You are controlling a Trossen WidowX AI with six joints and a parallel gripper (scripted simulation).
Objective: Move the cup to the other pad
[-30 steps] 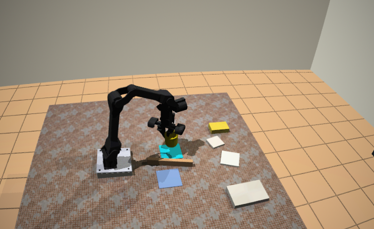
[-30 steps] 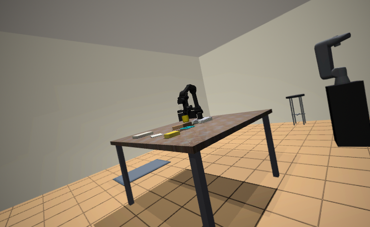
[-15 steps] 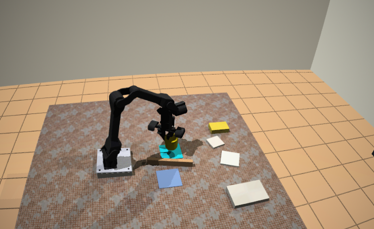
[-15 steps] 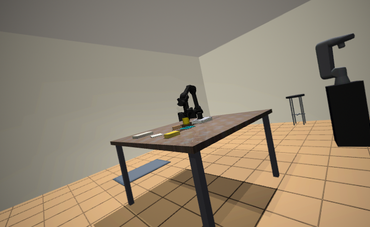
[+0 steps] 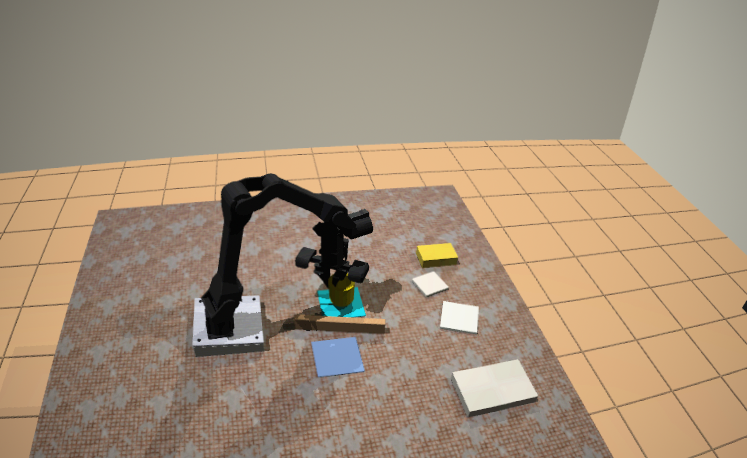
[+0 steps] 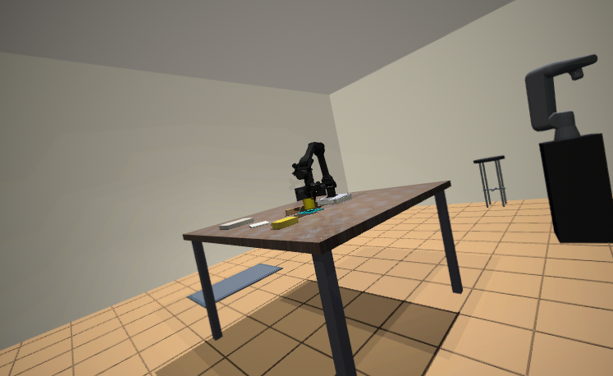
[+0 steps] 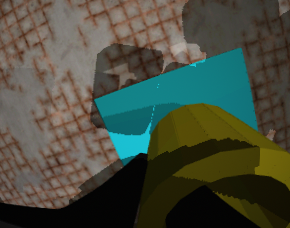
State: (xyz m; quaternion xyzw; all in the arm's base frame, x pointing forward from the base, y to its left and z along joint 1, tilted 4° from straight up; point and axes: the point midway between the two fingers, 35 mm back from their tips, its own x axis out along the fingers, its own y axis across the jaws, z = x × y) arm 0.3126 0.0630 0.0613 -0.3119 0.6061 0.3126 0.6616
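Right now my gripper tip is 2 cm short of the yellow cup and 2 cm to the left of it. Also, from my gripper tip: wooden bar (1 cm behind, 11 cm to the right, 4 cm below); then white slab (28 cm ahead, 42 cm to the right, 3 cm below); then light blue pad (5 cm behind, 20 cm to the right, 5 cm below).
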